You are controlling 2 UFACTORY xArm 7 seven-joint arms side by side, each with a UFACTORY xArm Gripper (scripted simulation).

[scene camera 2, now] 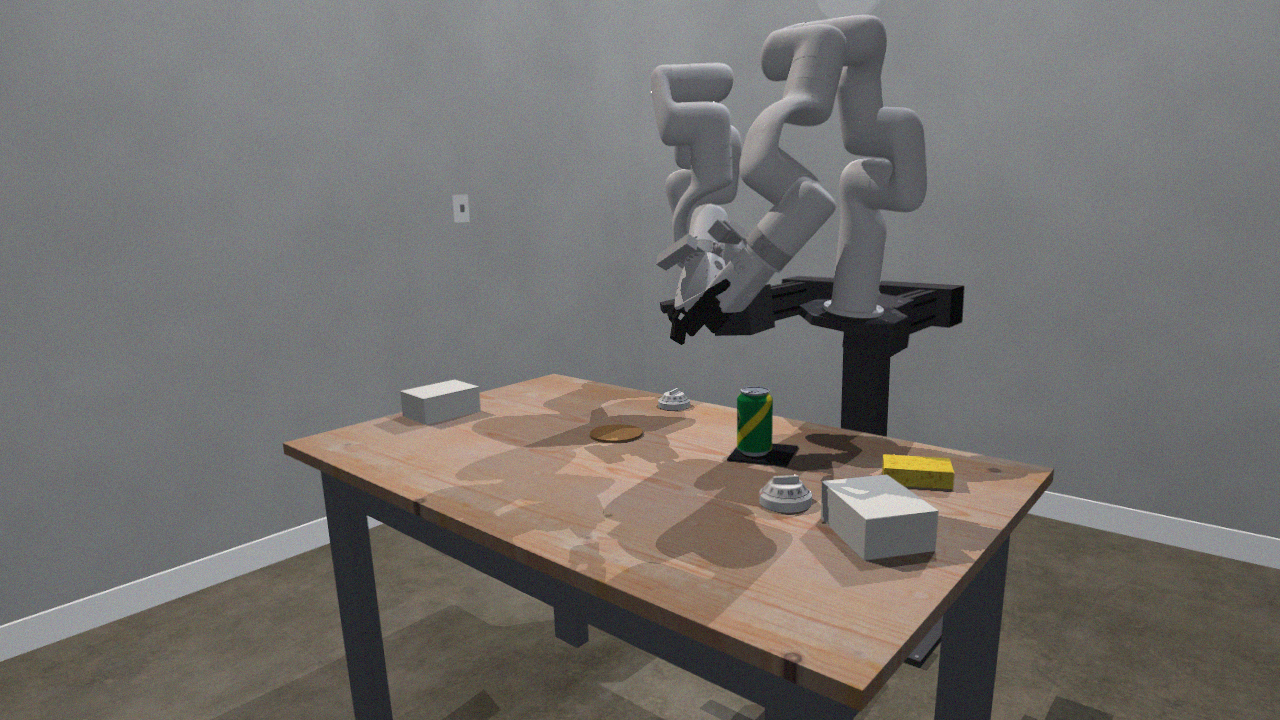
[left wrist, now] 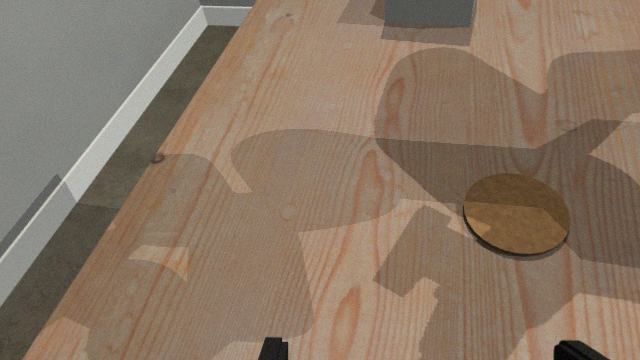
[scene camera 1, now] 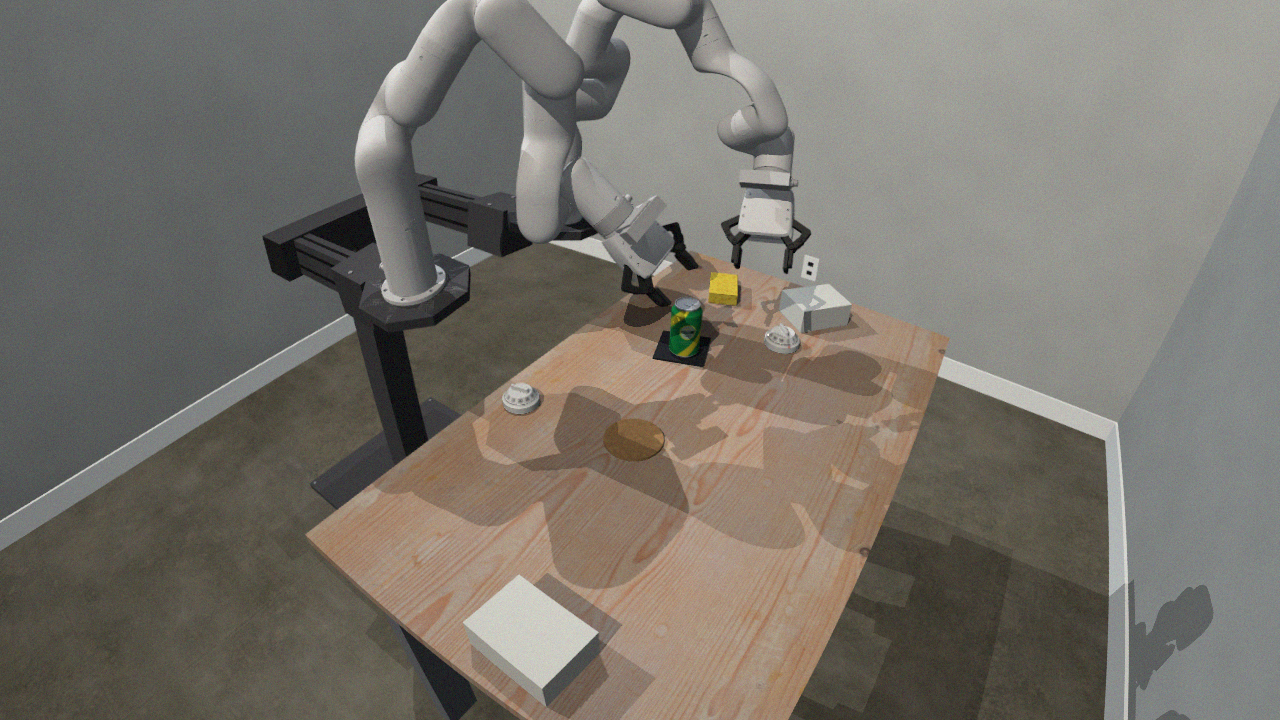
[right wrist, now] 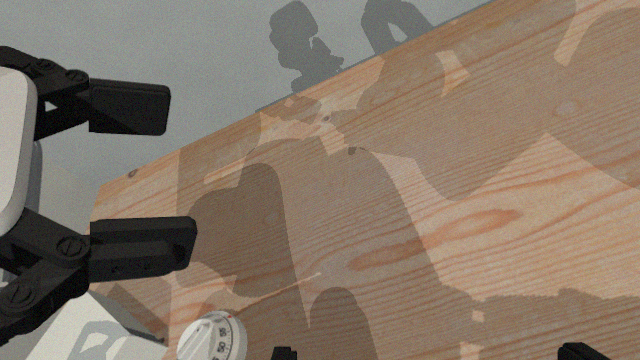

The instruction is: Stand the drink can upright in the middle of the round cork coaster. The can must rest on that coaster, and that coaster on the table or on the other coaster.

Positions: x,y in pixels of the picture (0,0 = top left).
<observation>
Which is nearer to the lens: the yellow block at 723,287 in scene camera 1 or the round cork coaster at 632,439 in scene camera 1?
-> The round cork coaster.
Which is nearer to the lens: the white box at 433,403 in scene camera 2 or the black square coaster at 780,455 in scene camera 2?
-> The black square coaster.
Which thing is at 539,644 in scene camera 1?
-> A white box.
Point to a black square coaster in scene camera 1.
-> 662,352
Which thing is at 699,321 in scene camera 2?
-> My left gripper.
</observation>
